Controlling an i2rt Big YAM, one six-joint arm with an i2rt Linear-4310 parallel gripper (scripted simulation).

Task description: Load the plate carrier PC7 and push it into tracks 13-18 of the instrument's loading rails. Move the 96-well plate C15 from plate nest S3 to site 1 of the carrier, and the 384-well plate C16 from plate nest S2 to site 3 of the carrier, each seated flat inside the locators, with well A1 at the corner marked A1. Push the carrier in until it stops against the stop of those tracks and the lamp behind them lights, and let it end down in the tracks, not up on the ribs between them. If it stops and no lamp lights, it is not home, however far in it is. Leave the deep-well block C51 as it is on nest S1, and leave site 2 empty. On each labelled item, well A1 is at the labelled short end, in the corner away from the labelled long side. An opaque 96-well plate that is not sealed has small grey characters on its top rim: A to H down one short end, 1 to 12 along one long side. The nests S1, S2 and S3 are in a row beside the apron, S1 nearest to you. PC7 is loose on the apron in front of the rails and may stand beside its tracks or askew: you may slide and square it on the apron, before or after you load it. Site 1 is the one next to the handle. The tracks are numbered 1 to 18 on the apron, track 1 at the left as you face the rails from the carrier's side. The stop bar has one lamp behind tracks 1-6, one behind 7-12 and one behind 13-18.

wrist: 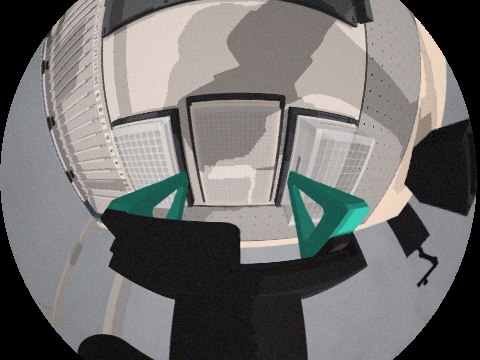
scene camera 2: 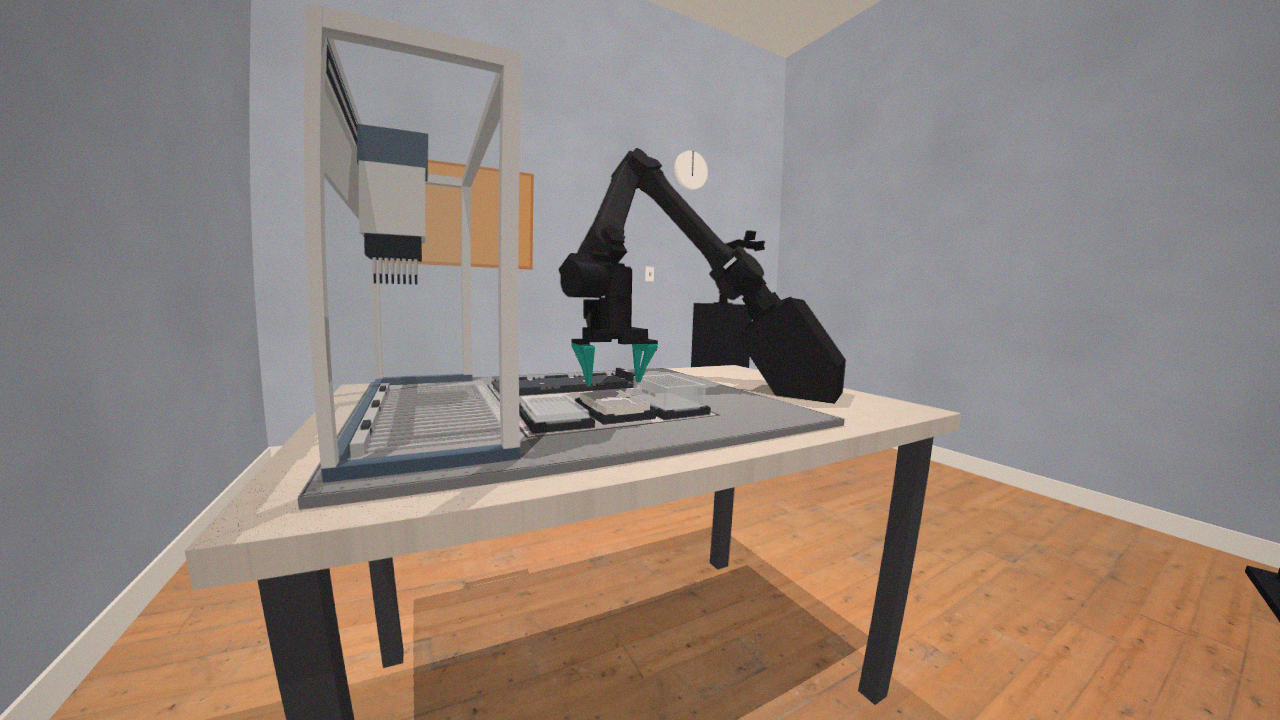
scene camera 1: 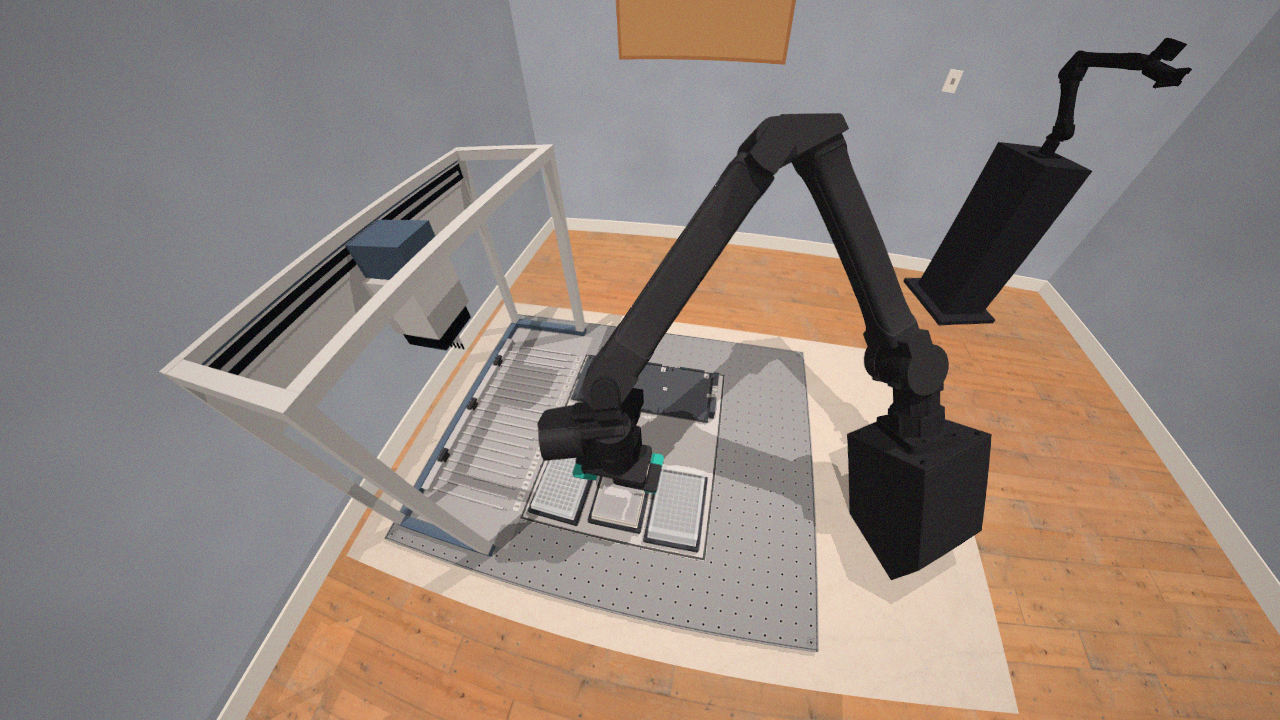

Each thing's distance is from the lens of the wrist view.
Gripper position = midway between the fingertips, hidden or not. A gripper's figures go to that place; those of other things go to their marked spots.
gripper (wrist: 237, 176): 0.13 m
96-well plate C15 (wrist: 161, 167): 0.18 m
nest S2 (wrist: 219, 96): 0.15 m
frame post (wrist: 116, 300): 0.31 m
The marked spots on the nest S2 and the frame post are 0.34 m apart.
